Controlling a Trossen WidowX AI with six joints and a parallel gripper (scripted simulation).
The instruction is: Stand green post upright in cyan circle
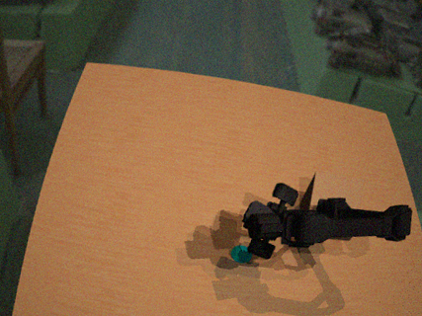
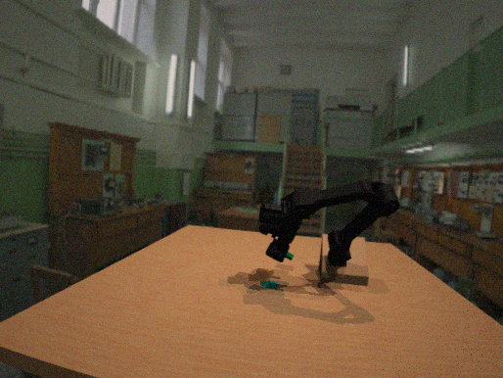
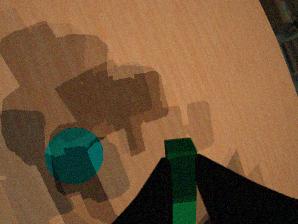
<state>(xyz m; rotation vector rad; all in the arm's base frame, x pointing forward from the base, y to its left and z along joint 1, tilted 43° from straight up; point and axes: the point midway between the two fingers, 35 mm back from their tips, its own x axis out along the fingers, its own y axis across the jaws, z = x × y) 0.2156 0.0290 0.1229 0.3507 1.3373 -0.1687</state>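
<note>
Now: gripper tip 2 cm short of the cyan circle, 4 cm to the right of it and 11 cm above it. Round my gripper tip: green post: 2 cm behind, 1 cm below.
</note>
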